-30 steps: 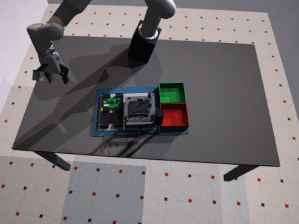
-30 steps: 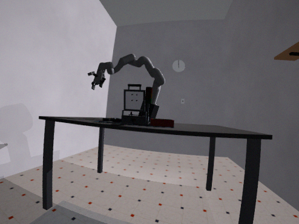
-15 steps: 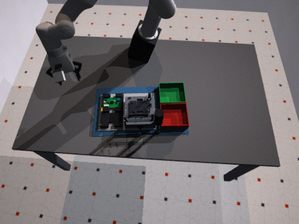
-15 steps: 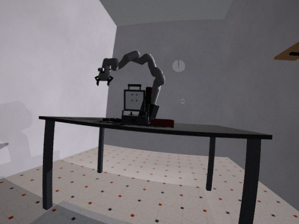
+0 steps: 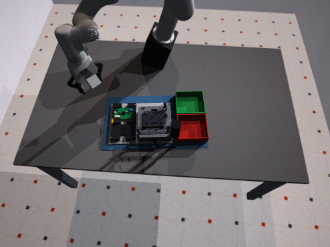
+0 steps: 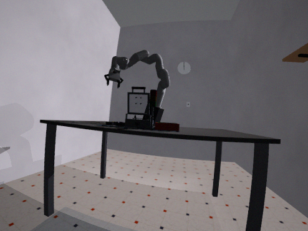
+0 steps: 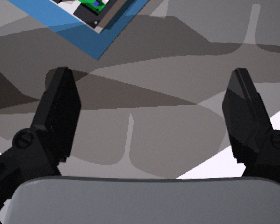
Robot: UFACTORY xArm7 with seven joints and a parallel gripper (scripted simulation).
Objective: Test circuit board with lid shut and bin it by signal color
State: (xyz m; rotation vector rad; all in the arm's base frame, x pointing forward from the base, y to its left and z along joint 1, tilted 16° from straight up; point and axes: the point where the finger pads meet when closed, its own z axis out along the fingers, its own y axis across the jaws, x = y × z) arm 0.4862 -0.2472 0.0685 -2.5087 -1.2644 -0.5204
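The green circuit board lies 50 mm behind my hand, 90 mm to the left of it and 310 mm below it. From my hand the other things lie so: tester lid: 90 mm ahead, 300 mm to the left, 150 mm below; then green bin: 180 mm behind, 440 mm to the left, 310 mm below; then red bin: 40 mm behind, 470 mm to the left, 310 mm below.
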